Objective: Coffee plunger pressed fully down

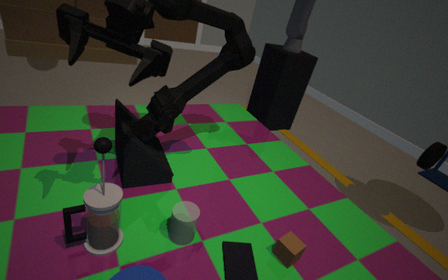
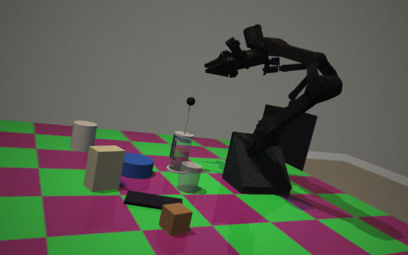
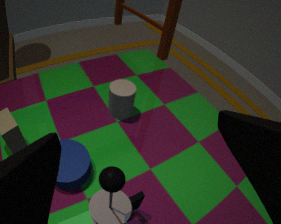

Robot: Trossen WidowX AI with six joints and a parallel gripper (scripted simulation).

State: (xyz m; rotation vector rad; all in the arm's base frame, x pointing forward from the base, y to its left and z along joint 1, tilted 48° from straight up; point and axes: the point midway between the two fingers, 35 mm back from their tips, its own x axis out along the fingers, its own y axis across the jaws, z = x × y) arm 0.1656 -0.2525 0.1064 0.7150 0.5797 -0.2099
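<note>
The glass french press is 25 cm below my gripper tip, 3 cm ahead of it and 2 cm to the right of it. Round my gripper tip: blue disc (35 cm below, 20 cm ahead, 3 cm to the left); beige box (32 cm below, 32 cm ahead, 16 cm to the left); flat black block (37 cm below, 26 cm to the left, 20 cm ahead).
</note>
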